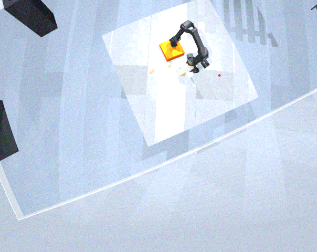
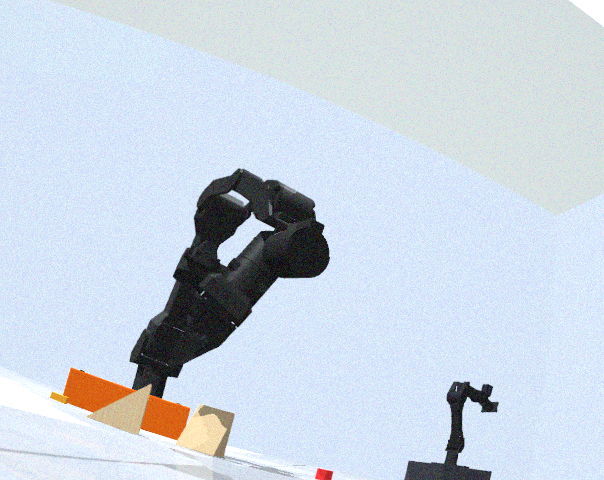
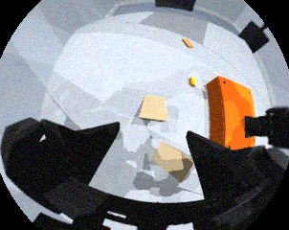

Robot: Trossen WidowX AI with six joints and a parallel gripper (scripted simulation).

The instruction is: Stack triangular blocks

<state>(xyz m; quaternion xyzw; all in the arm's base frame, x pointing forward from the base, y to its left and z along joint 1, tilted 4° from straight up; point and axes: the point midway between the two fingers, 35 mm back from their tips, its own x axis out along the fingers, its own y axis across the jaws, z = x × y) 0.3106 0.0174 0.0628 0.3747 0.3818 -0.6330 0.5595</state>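
The boxy block is 8 cm below my gripper tip and 3 cm to the right of it.
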